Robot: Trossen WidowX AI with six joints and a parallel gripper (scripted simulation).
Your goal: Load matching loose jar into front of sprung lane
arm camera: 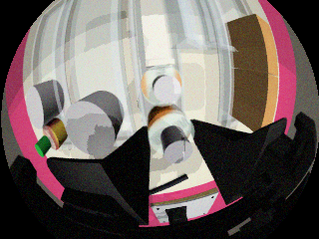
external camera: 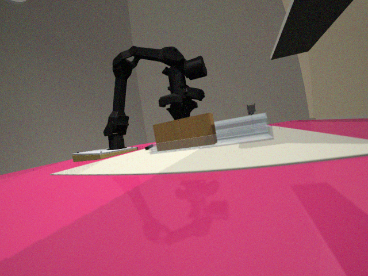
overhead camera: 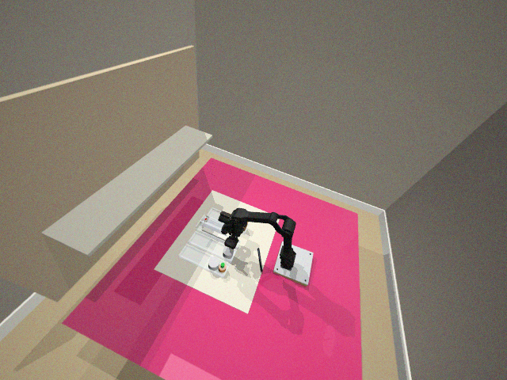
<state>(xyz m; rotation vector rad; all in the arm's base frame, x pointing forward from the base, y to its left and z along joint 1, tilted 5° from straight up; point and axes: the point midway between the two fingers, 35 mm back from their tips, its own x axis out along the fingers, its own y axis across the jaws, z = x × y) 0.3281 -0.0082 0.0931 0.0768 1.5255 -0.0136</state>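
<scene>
My gripper tip is 140 mm short of the lane rack, 40 mm above it and 30 mm to the left of it. Also, from my gripper tip: black stick 180 mm behind, 50 mm below, 30 mm to the left.
</scene>
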